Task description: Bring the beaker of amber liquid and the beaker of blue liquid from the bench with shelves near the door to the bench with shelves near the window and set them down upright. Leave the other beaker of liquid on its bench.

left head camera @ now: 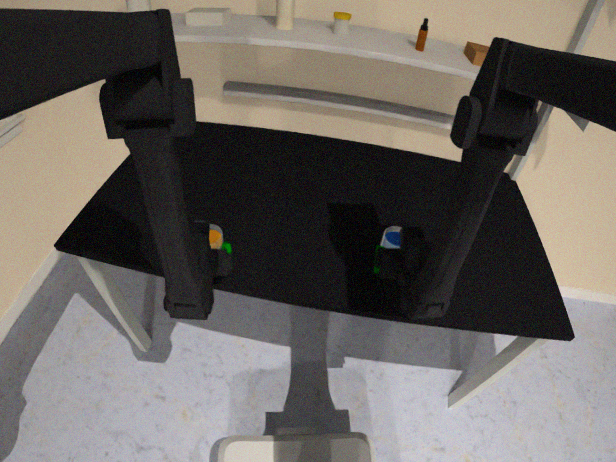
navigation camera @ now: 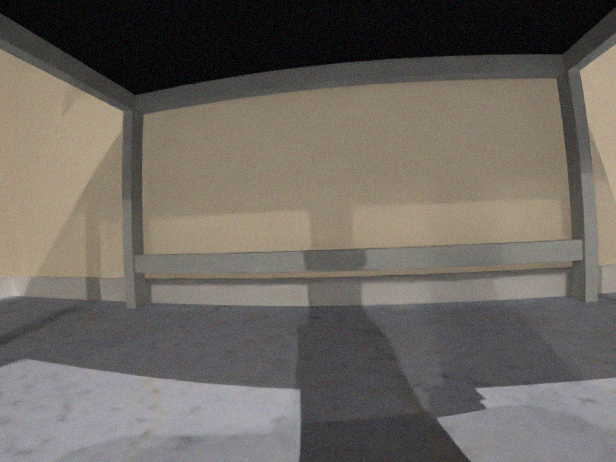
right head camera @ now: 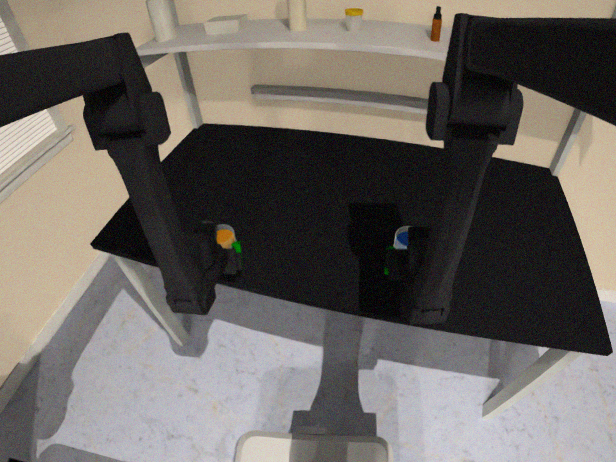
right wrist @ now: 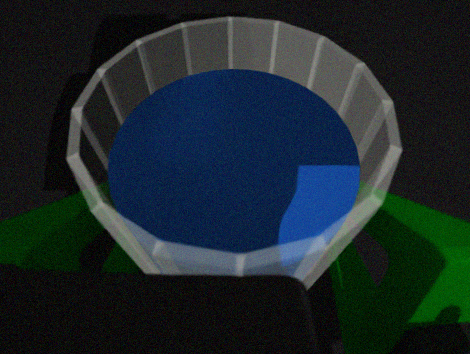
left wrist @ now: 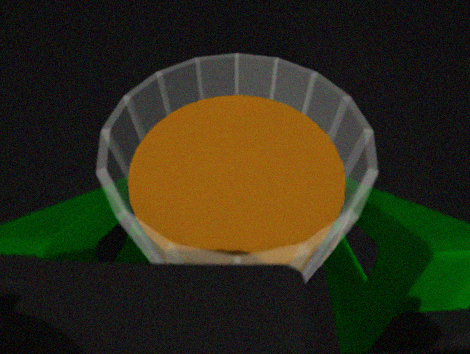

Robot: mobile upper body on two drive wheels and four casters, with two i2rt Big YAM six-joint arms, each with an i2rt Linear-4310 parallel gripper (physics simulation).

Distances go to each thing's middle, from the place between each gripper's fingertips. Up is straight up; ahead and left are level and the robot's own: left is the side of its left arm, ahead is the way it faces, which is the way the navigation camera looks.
I see my left gripper 20 mm past the amber beaker (left wrist: 236, 158) and 10 mm below it. From my left hand the other things lie so: blue beaker (right wrist: 239, 146): 30 mm behind, 450 mm to the right, 20 mm above.
I see my right gripper 20 mm below the blue beaker and 20 mm past it. Round my right hand: amber beaker 450 mm to the left, 20 mm behind, 10 mm above.
